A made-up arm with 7 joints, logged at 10 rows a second.
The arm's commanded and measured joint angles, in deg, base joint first. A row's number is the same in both.
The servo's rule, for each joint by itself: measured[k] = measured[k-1] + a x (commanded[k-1-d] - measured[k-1]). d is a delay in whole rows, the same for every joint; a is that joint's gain. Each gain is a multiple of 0.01, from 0.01 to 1. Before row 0 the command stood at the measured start. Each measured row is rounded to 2 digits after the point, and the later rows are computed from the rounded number. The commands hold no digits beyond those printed.
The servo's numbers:
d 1
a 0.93 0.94 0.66 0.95 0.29 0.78 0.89
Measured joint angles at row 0: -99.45, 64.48, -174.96, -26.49, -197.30, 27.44, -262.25
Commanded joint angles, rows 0 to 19: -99.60, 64.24, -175.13, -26.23, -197.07, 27.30, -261.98; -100.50, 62.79, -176.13, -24.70, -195.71, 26.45, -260.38; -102.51, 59.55, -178.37, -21.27, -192.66, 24.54, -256.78; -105.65, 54.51, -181.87, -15.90, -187.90, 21.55, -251.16; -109.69, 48.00, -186.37, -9.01, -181.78, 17.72, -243.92; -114.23, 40.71, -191.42, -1.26, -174.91, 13.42, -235.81; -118.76, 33.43, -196.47, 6.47, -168.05, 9.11, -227.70; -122.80, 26.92, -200.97, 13.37, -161.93, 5.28, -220.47; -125.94, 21.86, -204.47, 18.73, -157.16, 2.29, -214.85; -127.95, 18.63, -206.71, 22.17, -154.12, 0.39, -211.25; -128.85, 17.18, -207.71, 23.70, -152.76, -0.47, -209.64; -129.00, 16.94, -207.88, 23.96, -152.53, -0.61, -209.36; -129.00, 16.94, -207.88, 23.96, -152.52, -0.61, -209.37; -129.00, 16.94, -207.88, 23.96, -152.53, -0.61, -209.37; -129.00, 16.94, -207.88, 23.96, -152.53, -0.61, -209.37; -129.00, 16.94, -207.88, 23.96, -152.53, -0.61, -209.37; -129.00, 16.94, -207.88, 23.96, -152.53, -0.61, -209.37; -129.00, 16.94, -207.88, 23.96, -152.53, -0.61, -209.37; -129.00, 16.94, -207.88, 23.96, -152.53, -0.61, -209.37; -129.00, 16.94, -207.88, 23.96, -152.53, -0.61, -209.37
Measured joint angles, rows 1 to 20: -99.45, 64.48, -174.96, -26.49, -197.30, 27.44, -262.25; -99.59, 64.25, -175.07, -26.24, -197.23, 27.33, -262.01; -100.44, 62.88, -175.77, -24.78, -196.79, 26.64, -260.56; -102.37, 59.75, -177.49, -21.45, -195.59, 25.00, -257.20; -105.42, 54.82, -180.38, -16.18, -193.36, 22.31, -251.82; -109.39, 48.41, -184.33, -9.37, -190.00, 18.73, -244.79; -113.89, 41.17, -189.01, -1.67, -185.62, 14.59, -236.80; -118.42, 33.89, -193.93, 6.06, -180.52, 10.32, -228.70; -122.49, 27.34, -198.58, 13.00, -175.13, 6.39, -221.38; -125.70, 22.19, -202.47, 18.44, -169.92, 3.19, -215.57; -127.79, 18.84, -205.27, 21.98, -165.34, 1.01, -211.73; -128.78, 17.28, -206.88, 23.61, -161.69, -0.14, -209.87; -128.98, 16.96, -207.54, 23.94, -159.03, -0.51, -209.42; -129.00, 16.94, -207.76, 23.96, -157.14, -0.59, -209.38; -129.00, 16.94, -207.84, 23.96, -155.80, -0.61, -209.37; -129.00, 16.94, -207.87, 23.96, -154.85, -0.61, -209.37; -129.00, 16.94, -207.88, 23.96, -154.18, -0.61, -209.37; -129.00, 16.94, -207.88, 23.96, -153.70, -0.61, -209.37; -129.00, 16.94, -207.88, 23.96, -153.36, -0.61, -209.37; -129.00, 16.94, -207.88, 23.96, -153.12, -0.61, -209.37
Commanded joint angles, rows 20 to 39: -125.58, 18.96, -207.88, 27.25, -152.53, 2.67, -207.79; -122.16, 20.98, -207.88, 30.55, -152.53, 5.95, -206.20; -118.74, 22.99, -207.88, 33.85, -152.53, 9.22, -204.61; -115.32, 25.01, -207.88, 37.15, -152.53, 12.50, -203.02; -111.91, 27.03, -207.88, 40.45, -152.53, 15.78, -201.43; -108.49, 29.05, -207.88, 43.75, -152.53, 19.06, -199.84; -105.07, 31.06, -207.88, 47.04, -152.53, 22.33, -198.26; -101.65, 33.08, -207.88, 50.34, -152.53, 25.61, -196.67; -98.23, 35.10, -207.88, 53.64, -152.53, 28.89, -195.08; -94.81, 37.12, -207.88, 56.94, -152.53, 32.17, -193.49; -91.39, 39.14, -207.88, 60.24, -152.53, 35.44, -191.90; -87.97, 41.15, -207.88, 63.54, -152.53, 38.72, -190.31; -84.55, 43.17, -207.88, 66.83, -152.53, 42.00, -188.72; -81.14, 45.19, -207.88, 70.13, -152.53, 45.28, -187.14; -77.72, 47.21, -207.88, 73.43, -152.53, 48.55, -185.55; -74.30, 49.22, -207.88, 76.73, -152.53, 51.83, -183.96; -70.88, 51.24, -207.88, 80.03, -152.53, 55.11, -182.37; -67.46, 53.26, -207.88, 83.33, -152.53, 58.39, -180.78; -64.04, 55.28, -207.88, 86.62, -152.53, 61.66, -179.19; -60.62, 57.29, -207.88, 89.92, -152.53, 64.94, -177.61
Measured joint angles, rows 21 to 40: -129.00, 16.94, -207.88, 23.96, -152.95, -0.61, -209.37; -125.82, 18.84, -207.88, 27.09, -152.83, 1.95, -207.96; -122.42, 20.85, -207.88, 30.38, -152.74, 5.07, -206.39; -119.00, 22.86, -207.88, 33.68, -152.68, 8.31, -204.81; -115.58, 24.88, -207.88, 36.98, -152.64, 11.58, -203.22; -112.17, 26.90, -207.88, 40.28, -152.61, 14.86, -201.63; -108.75, 28.92, -207.88, 43.58, -152.59, 18.14, -200.04; -105.33, 30.93, -207.88, 46.87, -152.57, 21.41, -198.46; -101.91, 32.95, -207.88, 50.17, -152.56, 24.69, -196.87; -98.49, 34.97, -207.88, 53.47, -152.55, 27.97, -195.28; -95.07, 36.99, -207.88, 56.77, -152.54, 31.25, -193.69; -91.65, 39.01, -207.88, 60.07, -152.54, 34.52, -192.10; -88.23, 41.02, -207.88, 63.37, -152.54, 37.80, -190.51; -84.81, 43.04, -207.88, 66.66, -152.54, 41.08, -188.92; -81.40, 45.06, -207.88, 69.96, -152.54, 44.36, -187.34; -77.98, 47.08, -207.88, 73.26, -152.54, 47.63, -185.75; -74.56, 49.09, -207.88, 76.56, -152.54, 50.91, -184.16; -71.14, 51.11, -207.88, 79.86, -152.54, 54.19, -182.57; -67.72, 53.13, -207.88, 83.16, -152.54, 57.47, -180.98; -64.30, 55.15, -207.88, 86.45, -152.54, 60.74, -179.39
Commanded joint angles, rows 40 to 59: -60.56, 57.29, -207.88, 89.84, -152.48, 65.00, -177.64; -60.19, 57.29, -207.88, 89.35, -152.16, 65.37, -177.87; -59.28, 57.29, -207.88, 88.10, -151.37, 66.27, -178.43; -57.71, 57.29, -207.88, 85.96, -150.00, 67.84, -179.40; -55.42, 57.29, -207.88, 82.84, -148.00, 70.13, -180.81; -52.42, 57.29, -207.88, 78.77, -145.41, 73.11, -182.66; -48.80, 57.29, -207.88, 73.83, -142.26, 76.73, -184.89; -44.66, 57.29, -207.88, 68.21, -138.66, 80.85, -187.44; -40.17, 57.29, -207.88, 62.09, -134.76, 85.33, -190.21; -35.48, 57.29, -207.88, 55.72, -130.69, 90.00, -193.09; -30.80, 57.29, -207.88, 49.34, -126.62, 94.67, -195.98; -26.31, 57.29, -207.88, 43.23, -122.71, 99.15, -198.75; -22.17, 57.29, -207.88, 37.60, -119.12, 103.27, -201.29; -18.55, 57.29, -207.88, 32.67, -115.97, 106.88, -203.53; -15.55, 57.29, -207.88, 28.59, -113.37, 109.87, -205.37; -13.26, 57.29, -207.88, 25.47, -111.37, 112.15, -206.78; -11.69, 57.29, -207.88, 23.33, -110.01, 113.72, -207.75; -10.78, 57.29, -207.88, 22.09, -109.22, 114.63, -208.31; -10.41, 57.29, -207.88, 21.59, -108.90, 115.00, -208.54; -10.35, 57.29, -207.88, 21.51, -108.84, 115.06, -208.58
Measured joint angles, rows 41 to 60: -60.88, 57.16, -207.88, 89.75, -152.54, 64.02, -177.81; -60.58, 57.28, -207.88, 89.84, -152.52, 64.78, -177.66; -60.22, 57.29, -207.88, 89.37, -152.42, 65.24, -177.85; -59.35, 57.29, -207.88, 88.16, -152.12, 66.04, -178.37; -57.82, 57.29, -207.88, 86.07, -151.51, 67.44, -179.29; -55.59, 57.29, -207.88, 83.00, -150.49, 69.54, -180.64; -52.64, 57.29, -207.88, 78.98, -149.02, 72.32, -182.44; -49.07, 57.29, -207.88, 74.09, -147.06, 75.76, -184.62; -44.97, 57.29, -207.88, 68.50, -144.62, 79.73, -187.13; -40.51, 57.29, -207.88, 62.41, -141.76, 84.10, -189.87; -35.83, 57.29, -207.88, 56.05, -138.55, 88.70, -192.74; -31.15, 57.29, -207.88, 49.68, -135.09, 93.36, -195.62; -26.65, 57.29, -207.88, 43.55, -131.50, 97.88, -198.41; -22.48, 57.29, -207.88, 37.90, -127.91, 102.08, -200.97; -18.83, 57.29, -207.88, 32.93, -124.45, 105.82, -203.25; -15.78, 57.29, -207.88, 28.81, -121.24, 108.98, -205.14; -13.44, 57.29, -207.88, 25.64, -118.38, 111.45, -206.60; -11.81, 57.29, -207.88, 23.45, -115.95, 113.22, -207.62; -10.85, 57.29, -207.88, 22.16, -114.00, 114.32, -208.23; -10.44, 57.29, -207.88, 21.62, -112.52, 114.85, -208.51
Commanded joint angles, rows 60 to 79: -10.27, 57.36, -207.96, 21.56, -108.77, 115.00, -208.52; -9.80, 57.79, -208.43, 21.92, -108.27, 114.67, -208.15; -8.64, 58.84, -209.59, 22.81, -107.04, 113.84, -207.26; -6.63, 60.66, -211.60, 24.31, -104.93, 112.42, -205.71; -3.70, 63.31, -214.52, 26.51, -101.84, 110.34, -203.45; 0.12, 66.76, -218.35, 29.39, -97.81, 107.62, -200.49; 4.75, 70.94, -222.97, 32.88, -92.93, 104.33, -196.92; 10.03, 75.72, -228.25, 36.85, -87.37, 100.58, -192.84; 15.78, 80.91, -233.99, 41.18, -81.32, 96.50, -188.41; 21.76, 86.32, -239.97, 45.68, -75.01, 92.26, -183.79; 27.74, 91.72, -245.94, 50.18, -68.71, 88.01, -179.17; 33.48, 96.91, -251.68, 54.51, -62.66, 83.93, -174.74; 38.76, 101.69, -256.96, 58.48, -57.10, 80.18, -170.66; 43.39, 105.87, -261.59, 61.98, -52.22, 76.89, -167.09; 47.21, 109.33, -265.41, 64.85, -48.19, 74.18, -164.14; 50.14, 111.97, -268.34, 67.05, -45.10, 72.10, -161.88; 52.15, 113.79, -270.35, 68.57, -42.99, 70.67, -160.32; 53.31, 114.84, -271.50, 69.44, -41.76, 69.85, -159.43; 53.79, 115.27, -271.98, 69.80, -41.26, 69.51, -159.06; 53.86, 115.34, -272.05, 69.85, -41.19, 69.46, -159.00
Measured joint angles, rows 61 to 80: -10.36, 57.29, -207.88, 21.52, -111.45, 115.01, -208.57; -10.28, 57.36, -207.93, 21.56, -110.67, 115.00, -208.53; -9.83, 57.76, -208.26, 21.90, -109.97, 114.74, -208.19; -8.72, 58.78, -209.14, 22.76, -109.12, 114.04, -207.36; -6.78, 60.55, -210.76, 24.23, -107.90, 112.78, -205.89; -3.92, 63.14, -213.24, 26.40, -106.14, 110.88, -203.72; -0.16, 66.54, -216.61, 29.24, -103.72, 108.34, -200.85; 4.41, 70.68, -220.81, 32.70, -100.59, 105.21, -197.35; 9.64, 75.42, -225.72, 36.64, -96.76, 101.60, -193.34; 15.35, 80.58, -231.18, 40.95, -92.28, 97.62, -188.95; 21.31, 85.98, -236.98, 45.44, -87.27, 93.44, -184.36; 27.29, 91.38, -242.89, 49.94, -81.89, 89.20, -179.74; 33.05, 96.58, -248.69, 54.28, -76.31, 85.09, -175.29; 38.36, 101.38, -254.15, 58.27, -70.74, 81.26, -171.17; 43.04, 105.60, -259.06, 61.79, -65.37, 77.85, -167.54; 46.92, 109.11, -263.25, 64.70, -60.39, 74.99, -164.51; 49.91, 111.80, -266.61, 66.93, -55.96, 72.74, -162.17; 51.99, 113.67, -269.08, 68.49, -52.20, 71.13, -160.52; 53.22, 114.77, -270.68, 69.39, -49.17, 70.13, -159.55; 53.75, 115.24, -271.54, 69.78, -46.88, 69.65, -159.11
